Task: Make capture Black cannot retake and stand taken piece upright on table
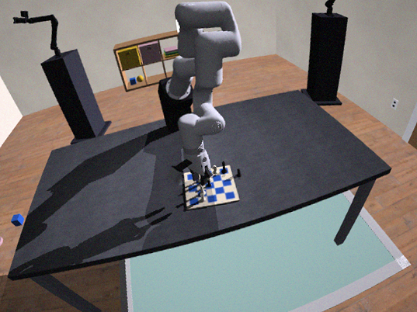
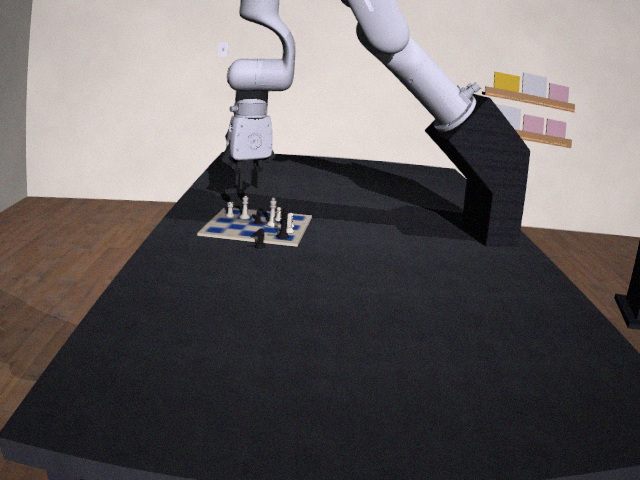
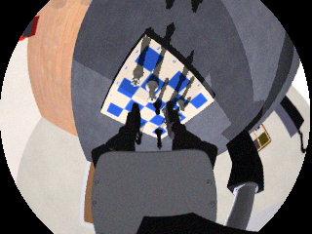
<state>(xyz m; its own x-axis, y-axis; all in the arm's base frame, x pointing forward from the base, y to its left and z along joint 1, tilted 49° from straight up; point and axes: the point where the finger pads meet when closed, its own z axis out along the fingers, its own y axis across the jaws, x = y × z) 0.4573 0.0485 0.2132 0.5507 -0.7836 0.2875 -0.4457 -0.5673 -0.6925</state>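
Now: the blue-and-cream chessboard 90 mm below my hand, 40 mm behind it and 30 mm to the left of it. The rest, counted from my hand: white piece (80 mm behind, 60 mm below, 20 mm to the left).
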